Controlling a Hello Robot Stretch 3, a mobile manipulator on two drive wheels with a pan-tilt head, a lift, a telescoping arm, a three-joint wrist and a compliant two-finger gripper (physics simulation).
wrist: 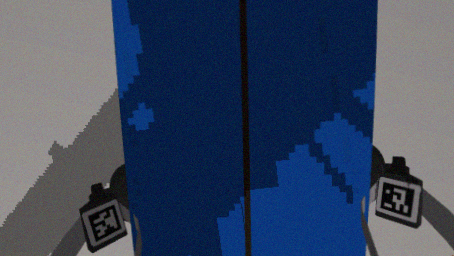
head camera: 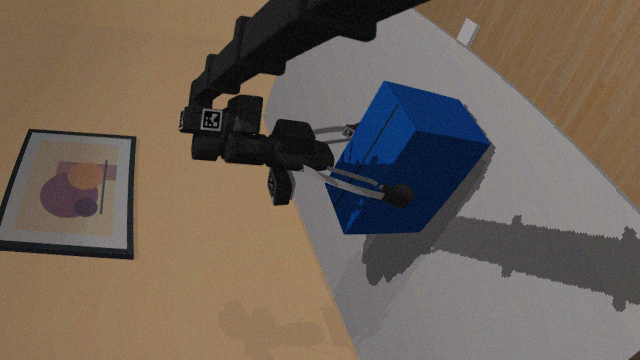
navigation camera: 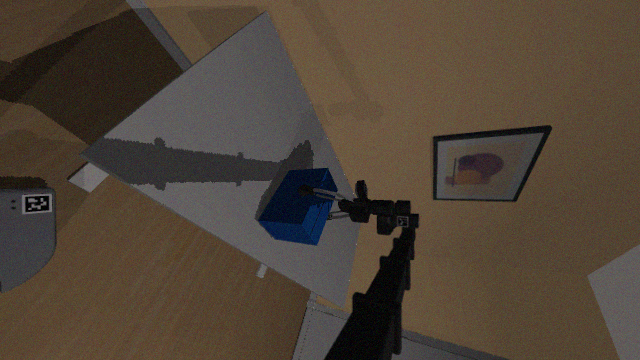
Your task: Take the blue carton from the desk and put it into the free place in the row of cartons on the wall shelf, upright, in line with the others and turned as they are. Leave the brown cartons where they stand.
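Places are measured from the robot's base along level axes (x back, y right, z up), in millimetres.
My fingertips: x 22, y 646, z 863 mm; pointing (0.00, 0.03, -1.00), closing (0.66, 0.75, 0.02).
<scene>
Behind a point stands the place of what it marks.
The blue carton (head camera: 435,165) {y 562, x 23, z 833 mm} (navigation camera: 287,202) {y 573, x 11, z 823 mm} (wrist: 185,150) stands at the desk (head camera: 500,300) {y 468, x -197, z 720 mm} (navigation camera: 210,110) {y 364, x -258, z 720 mm}, close to the wall edge, with a strip of shadow along its base. I cannot tell for sure whether its underside touches the desk or hangs slightly above it. My gripper (head camera: 376,162) {y 646, x 22, z 863 mm} (navigation camera: 318,203) {y 646, x 22, z 863 mm} (wrist: 243,174) {y 646, x 22, z 863 mm} is shut on the carton, one fingertip against each of two opposite sides. In the wrist view the carton's dark seam runs between the fingers. The far finger is partly hidden in the head view. The brown cartons and the free place in their row do not show.
A framed picture (head camera: 70,192) {y 1375, x -123, z 1491 mm} (navigation camera: 490,165) {y 1364, x -131, z 1540 mm} hangs on the wall beside the desk. My arm (head camera: 300,35) {y 297, x 87, z 1195 mm} (navigation camera: 375,300) {y 250, x 78, z 1192 mm} reaches over the desk. My base (navigation camera: 25,245) {y 106, x 129, z 160 mm} is at the left of the navigation view. A pale flat surface (navigation camera: 620,295) {y 2145, x 752, z 2438 mm} shows at its right edge.
</scene>
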